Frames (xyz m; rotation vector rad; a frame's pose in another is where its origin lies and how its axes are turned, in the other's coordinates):
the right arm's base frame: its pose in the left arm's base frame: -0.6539 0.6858 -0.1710 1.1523 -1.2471 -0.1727
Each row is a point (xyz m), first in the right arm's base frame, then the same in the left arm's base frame.
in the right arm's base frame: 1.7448 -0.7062 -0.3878
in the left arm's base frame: 0.6484 -0.5721 0.4732
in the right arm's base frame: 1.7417 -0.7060 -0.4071
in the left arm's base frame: 0.6626 -0.5587 0.4737
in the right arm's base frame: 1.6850 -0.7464 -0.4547
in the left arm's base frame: 0.6977 -0.5124 0.4125
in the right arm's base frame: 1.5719 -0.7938 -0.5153
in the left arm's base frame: 0.7248 -0.4246 0.3112
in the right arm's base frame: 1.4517 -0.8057 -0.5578
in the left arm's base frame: 0.7185 -0.3260 0.2299
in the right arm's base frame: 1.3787 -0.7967 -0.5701
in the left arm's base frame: 0.6963 -0.2663 0.1910
